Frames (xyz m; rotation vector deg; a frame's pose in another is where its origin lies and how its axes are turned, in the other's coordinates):
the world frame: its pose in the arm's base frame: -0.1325 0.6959 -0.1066 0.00 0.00 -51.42
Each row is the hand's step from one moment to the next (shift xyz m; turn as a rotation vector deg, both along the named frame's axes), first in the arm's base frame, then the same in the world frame.
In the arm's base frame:
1: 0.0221 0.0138 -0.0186 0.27 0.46 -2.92
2: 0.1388 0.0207 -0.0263 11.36 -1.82 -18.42
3: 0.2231 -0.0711 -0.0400 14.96 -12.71 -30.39
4: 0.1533 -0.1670 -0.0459 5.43 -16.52 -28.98
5: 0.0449 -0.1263 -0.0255 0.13 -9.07 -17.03
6: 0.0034 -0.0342 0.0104 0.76 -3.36 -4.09
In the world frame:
1: 0.0030 0.0259 -0.0186 -0.19 0.50 -2.92
2: 0.0704 0.1214 -0.0263 8.51 7.75 -18.42
3: 0.1947 0.1301 -0.0400 19.27 3.77 -30.39
4: 0.2261 0.0157 -0.0459 16.30 -6.06 -28.98
5: 0.1267 -0.0437 -0.0255 7.17 -5.55 -17.03
6: 0.0289 -0.0187 0.0104 3.10 -1.50 -4.09

